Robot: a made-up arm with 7 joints. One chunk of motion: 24 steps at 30 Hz.
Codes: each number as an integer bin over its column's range. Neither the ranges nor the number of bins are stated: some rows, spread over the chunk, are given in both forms.
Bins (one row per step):
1: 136 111 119 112 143 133 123
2: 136 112 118 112 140 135 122
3: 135 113 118 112 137 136 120
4: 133 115 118 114 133 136 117
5: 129 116 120 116 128 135 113
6: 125 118 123 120 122 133 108
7: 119 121 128 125 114 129 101
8: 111 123 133 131 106 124 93
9: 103 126 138 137 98 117 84
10: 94 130 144 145 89 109 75
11: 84 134 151 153 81 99 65
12: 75 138 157 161 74 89 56
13: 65 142 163 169 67 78 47
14: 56 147 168 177 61 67 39
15: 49 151 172 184 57 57 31
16: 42 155 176 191 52 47 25
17: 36 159 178 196 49 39 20
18: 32 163 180 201 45 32 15
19: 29 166 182 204 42 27 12
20: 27 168 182 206 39 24 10
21: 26 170 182 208 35 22 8
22: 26 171 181 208 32 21 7
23: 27 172 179 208 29 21 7
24: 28 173 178 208 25 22 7
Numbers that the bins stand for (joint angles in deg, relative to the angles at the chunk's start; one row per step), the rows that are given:
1: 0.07 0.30 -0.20 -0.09 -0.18 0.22 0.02
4: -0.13 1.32 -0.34 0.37 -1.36 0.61 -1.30
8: -1.60 3.36 1.78 4.31 -4.54 -0.95 -6.57
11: -3.40 6.16 4.32 9.40 -7.48 -4.19 -12.73
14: -5.27 9.48 6.73 14.96 -9.84 -8.34 -18.44
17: -6.61 12.54 8.14 19.36 -11.26 -11.97 -22.61
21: -7.27 15.35 8.71 22.14 -12.91 -14.17 -25.25
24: -7.14 16.11 8.14 22.14 -14.08 -14.17 -25.47
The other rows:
2: 0.07 0.55 -0.34 -0.09 -0.53 0.48 -0.20
3: 0.00 0.81 -0.34 -0.09 -0.89 0.61 -0.64
5: -0.40 1.57 -0.06 0.84 -1.95 0.48 -2.18
6: -0.67 2.08 0.36 1.76 -2.65 0.22 -3.28
7: -1.07 2.85 1.07 2.92 -3.60 -0.30 -4.81
9: -2.14 4.12 2.48 5.70 -5.48 -1.86 -8.55
10: -2.74 5.14 3.33 7.55 -6.54 -2.89 -10.53
12: -4.00 7.18 5.17 11.26 -8.31 -5.48 -14.70
13: -4.67 8.20 6.02 13.11 -9.13 -6.91 -16.68
15: -5.74 10.50 7.29 16.58 -10.31 -9.63 -20.20
16: -6.21 11.52 7.86 18.20 -10.90 -10.93 -21.52
18: -6.87 13.56 8.42 20.52 -11.73 -12.87 -23.71
19: -7.07 14.33 8.71 21.21 -12.08 -13.52 -24.37
20: -7.21 14.84 8.71 21.68 -12.43 -13.91 -24.81
22: -7.27 15.60 8.57 22.14 -13.26 -14.30 -25.47
23: -7.21 15.86 8.28 22.14 -13.61 -14.30 -25.47

